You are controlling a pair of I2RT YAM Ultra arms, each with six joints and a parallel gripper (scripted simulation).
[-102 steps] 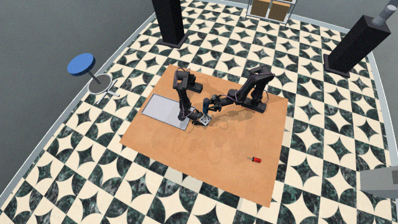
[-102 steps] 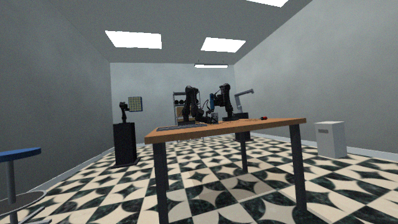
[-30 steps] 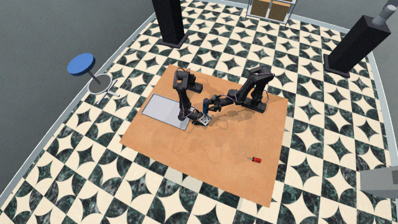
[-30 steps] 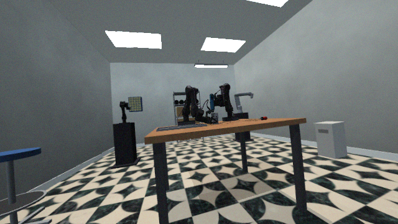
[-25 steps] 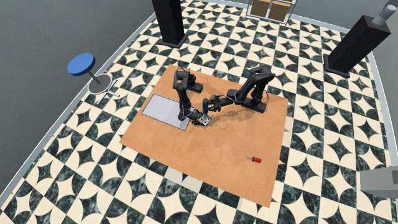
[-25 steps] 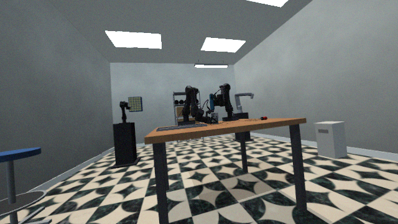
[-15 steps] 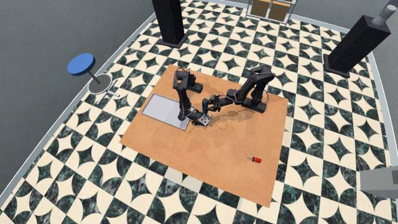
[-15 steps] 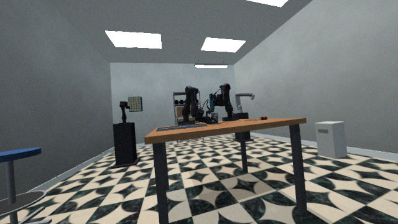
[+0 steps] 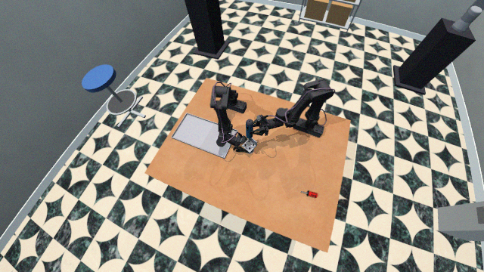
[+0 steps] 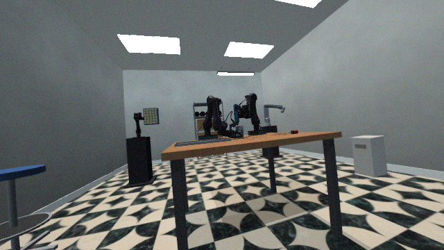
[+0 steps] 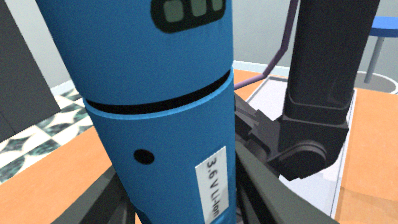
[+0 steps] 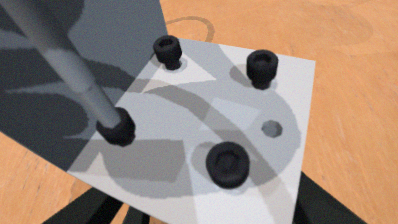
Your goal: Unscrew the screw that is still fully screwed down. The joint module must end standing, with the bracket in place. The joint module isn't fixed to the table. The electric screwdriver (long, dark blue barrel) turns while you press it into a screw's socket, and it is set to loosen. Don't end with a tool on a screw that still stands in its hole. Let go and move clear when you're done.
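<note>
Now: the round joint module right at my right hand. From my right hand the other things lie so: grey mat (10 mm ahead, 330 mm to the right, 20 mm below); grey bracket (50 mm above); screw (10 mm ahead, 20 mm to the right, 50 mm above).
</note>
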